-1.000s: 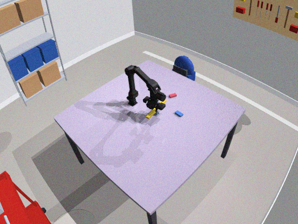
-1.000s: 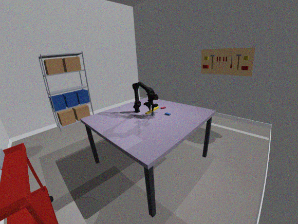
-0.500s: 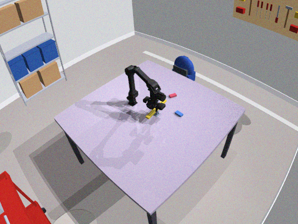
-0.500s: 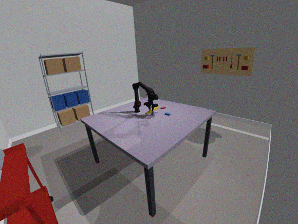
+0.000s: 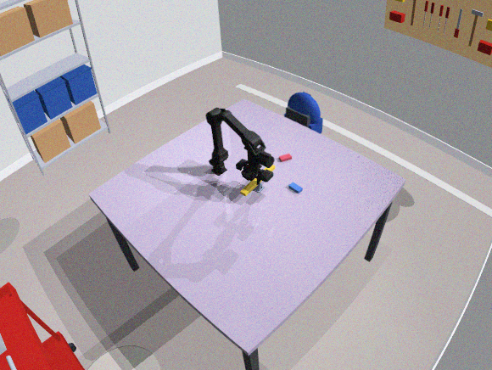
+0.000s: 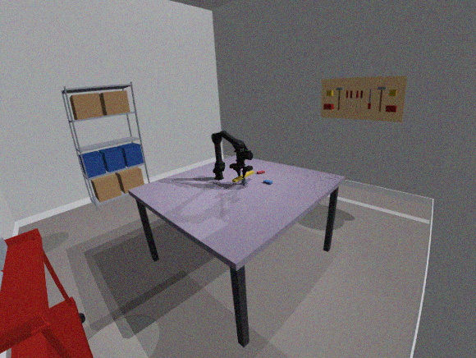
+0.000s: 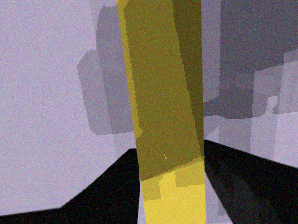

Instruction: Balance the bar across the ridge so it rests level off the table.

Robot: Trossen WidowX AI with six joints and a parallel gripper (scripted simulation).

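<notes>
Now: gripper tip 30 mm to the right of the long yellow bar. The rest, counted from my gripper tip: small red block (300 mm to the left, 50 mm below, 50 mm behind); small blue block (150 mm to the left, 140 mm ahead, 50 mm below).
</notes>
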